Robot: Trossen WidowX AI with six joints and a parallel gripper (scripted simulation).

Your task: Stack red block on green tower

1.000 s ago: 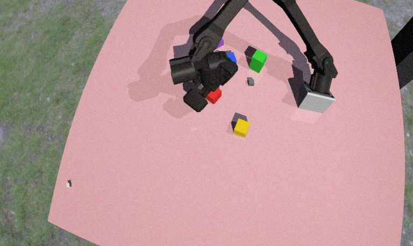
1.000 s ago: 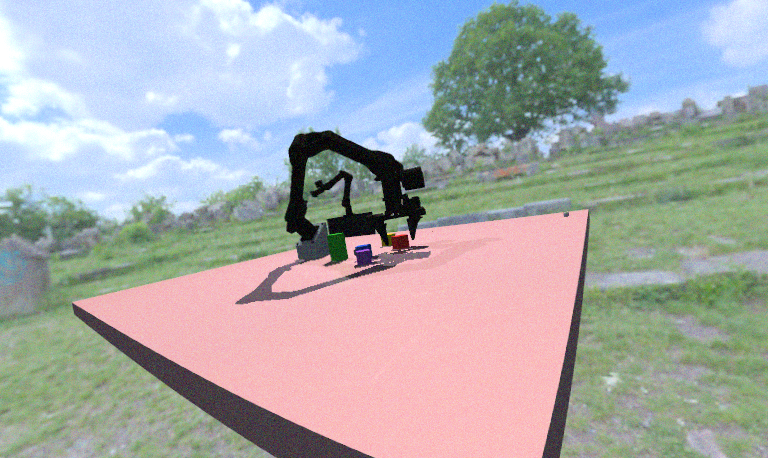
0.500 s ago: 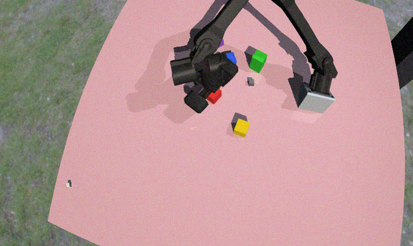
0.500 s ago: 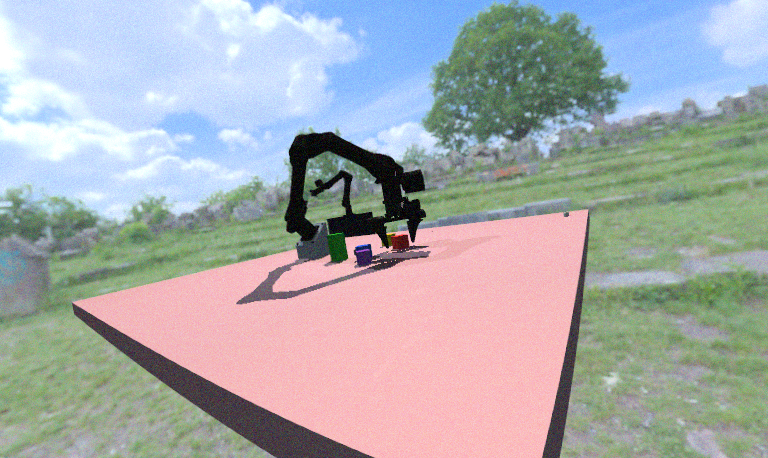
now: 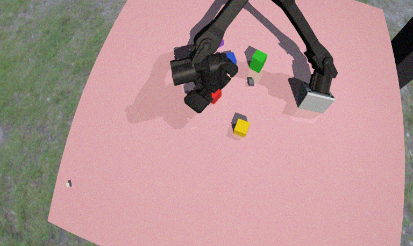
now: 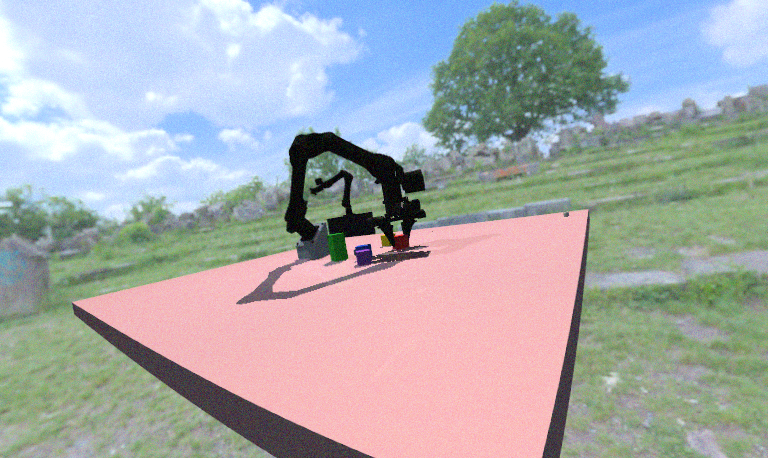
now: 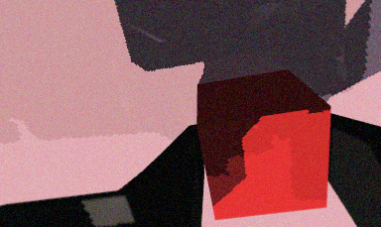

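Now: the green block 130 mm behind my gripper tip, 140 mm to the right of it and 50 mm above it. The rest, counted from my gripper tip: red block (10 mm above); then yellow block (110 mm behind, 90 mm to the left, 10 mm above); then small grey cube (110 mm behind, 70 mm to the right).
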